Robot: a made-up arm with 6 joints.
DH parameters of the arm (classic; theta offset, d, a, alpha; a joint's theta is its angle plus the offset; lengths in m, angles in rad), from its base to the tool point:
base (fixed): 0.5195 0 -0.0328 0
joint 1: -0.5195 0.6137 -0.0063 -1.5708
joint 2: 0.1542 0 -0.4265 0
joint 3: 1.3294 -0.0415 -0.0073 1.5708
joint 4: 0 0.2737 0.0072 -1.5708
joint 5: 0 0.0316 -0.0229 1.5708
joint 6: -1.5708 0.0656 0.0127 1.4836
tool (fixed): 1.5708 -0.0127 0 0
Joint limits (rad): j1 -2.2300..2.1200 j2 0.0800..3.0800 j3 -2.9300..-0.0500 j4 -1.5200..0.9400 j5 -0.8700..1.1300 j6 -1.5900..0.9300
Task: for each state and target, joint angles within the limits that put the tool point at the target. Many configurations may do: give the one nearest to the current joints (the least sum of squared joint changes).
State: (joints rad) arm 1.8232 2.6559 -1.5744 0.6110 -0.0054 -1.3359
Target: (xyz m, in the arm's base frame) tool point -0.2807 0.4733 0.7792
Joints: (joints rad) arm 2.1200 2.0753 -1.3560 0.5748 0.0282 -1.3191
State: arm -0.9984 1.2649 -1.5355 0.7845 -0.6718 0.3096
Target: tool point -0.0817 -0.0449 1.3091
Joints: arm -0.9942 1.0962 -1.9840 0.9115 -0.7368 0.2833
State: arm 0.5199 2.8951 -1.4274 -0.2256 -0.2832 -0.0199
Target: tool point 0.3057 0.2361 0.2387
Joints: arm 0.6940 3.0800 -1.3689 -0.2285 -0.1897 -0.0058
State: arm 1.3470 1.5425 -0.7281 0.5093 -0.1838 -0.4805
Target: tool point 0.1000 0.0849 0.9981
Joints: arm 0.9487 1.0094 -0.7814 0.5788 -0.2983 -0.5153
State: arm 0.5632 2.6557 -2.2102 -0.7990 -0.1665 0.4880
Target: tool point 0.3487 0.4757 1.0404
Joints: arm 0.9442 2.2817 -2.6711 -0.7620 -0.1480 0.4772
